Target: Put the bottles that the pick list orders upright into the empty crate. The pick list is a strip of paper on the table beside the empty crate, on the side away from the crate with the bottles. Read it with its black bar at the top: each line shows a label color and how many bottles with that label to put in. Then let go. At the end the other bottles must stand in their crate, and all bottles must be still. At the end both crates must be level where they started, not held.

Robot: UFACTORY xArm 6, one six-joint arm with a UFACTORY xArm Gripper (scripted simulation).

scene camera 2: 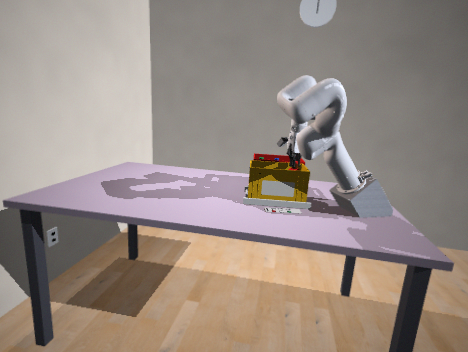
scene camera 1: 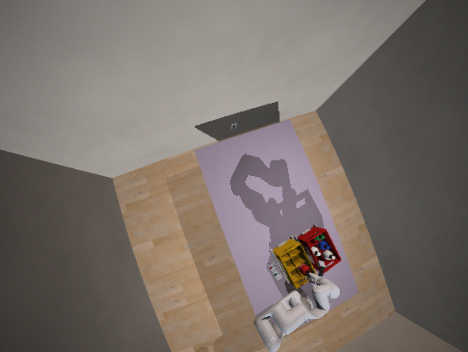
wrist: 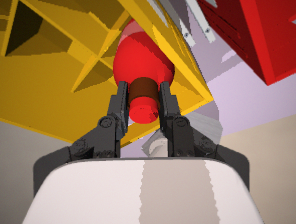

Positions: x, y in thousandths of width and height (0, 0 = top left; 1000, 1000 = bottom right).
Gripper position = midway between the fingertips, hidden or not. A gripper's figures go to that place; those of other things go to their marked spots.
The gripper (wrist: 485, 413): 13 cm from the lens. A yellow crate (wrist: 171, 283) is 28 cm from the lens. A bottle (wrist: 468, 275): 13 cm from the lens. The marked spots on the bottle and the yellow crate are 18 cm apart.
